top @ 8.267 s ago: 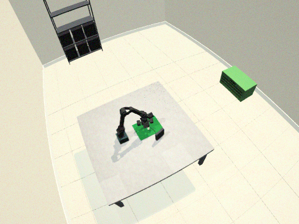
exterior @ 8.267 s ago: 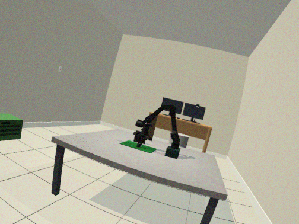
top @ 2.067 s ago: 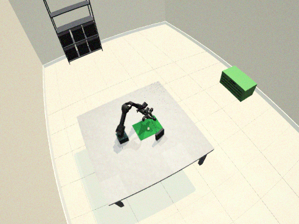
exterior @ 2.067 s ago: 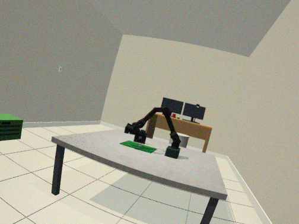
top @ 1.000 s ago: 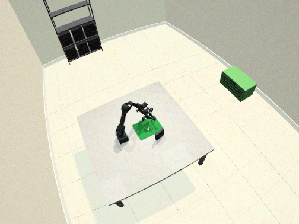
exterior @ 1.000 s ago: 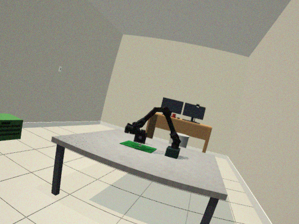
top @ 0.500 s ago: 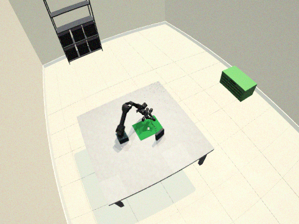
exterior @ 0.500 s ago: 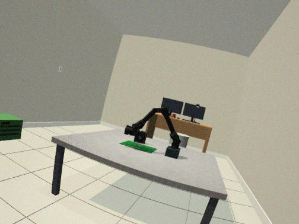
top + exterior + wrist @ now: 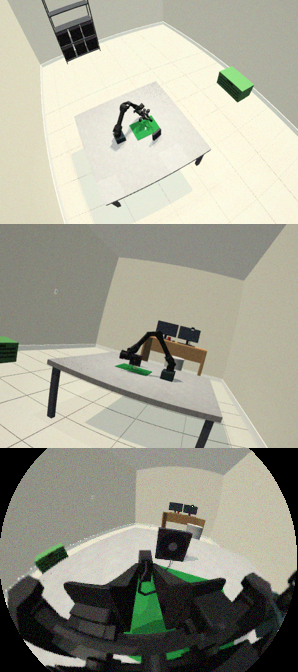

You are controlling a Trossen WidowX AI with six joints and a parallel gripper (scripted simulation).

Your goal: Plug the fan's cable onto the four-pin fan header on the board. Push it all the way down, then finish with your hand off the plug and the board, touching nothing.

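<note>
The green circuit board is 80 mm behind my gripper tip, 10 mm to the left of it and 110 mm below it. Also, from my gripper tip: black fan 60 mm behind, 170 mm to the right, 40 mm below; white header 90 mm behind, 10 mm to the right, 100 mm below; black plug 10 mm to the right, 10 mm below.
</note>
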